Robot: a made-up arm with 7 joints.
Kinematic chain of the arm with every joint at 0, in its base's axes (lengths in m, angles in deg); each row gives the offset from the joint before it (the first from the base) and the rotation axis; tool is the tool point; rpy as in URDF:
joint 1: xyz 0 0 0.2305 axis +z
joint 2: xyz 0 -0.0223 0.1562 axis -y
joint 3: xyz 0 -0.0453 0.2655 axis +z
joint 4: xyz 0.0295 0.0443 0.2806 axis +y
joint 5: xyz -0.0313 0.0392 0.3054 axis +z
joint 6: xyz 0 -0.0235 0.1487 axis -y
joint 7: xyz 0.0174 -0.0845 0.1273 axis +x
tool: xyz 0 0 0 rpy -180 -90 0
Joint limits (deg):
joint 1: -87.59..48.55
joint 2: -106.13..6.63
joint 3: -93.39..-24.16
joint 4: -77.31..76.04
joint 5: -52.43..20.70
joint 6: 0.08..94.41
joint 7: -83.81..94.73
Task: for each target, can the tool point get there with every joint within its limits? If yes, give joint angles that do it. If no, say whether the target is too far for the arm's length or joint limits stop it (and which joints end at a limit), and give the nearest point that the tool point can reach.
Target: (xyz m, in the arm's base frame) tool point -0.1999 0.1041 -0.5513
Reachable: no: joint limits stop it (at a limit: joint 1, joint 2, joint 3, joint 4, joint 5, joint 6) | nearest point -0.3025 -0.5005 -0.3186 | short by 0.656 m
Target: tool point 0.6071 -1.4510 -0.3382
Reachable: no: too far | nearest point 0.4062 -0.9708 -0.0653 | short by 0.588 m
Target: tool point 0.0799 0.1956 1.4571
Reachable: yes | joints 34.60 -12.78 -78.85 -17.98 8.27 21.17 5.95
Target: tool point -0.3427 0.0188 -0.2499
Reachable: no: joint limits stop it (at a limit: joint 1, joint 2, joint 3, joint 4, joint 5, joint 6) | nearest point -0.3025 -0.5005 -0.3186 | short by 0.525 m
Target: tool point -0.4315 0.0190 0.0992
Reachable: no: joint limits stop it (at a limit: joint 1, joint 2, joint 4, joint 5, joint 6) | nearest point -0.5150 -0.5568 -0.1547 | short by 0.635 m
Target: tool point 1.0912 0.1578 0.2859
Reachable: yes | joints 30.03 -88.78 -76.44 50.43 -35.42 43.53 47.78
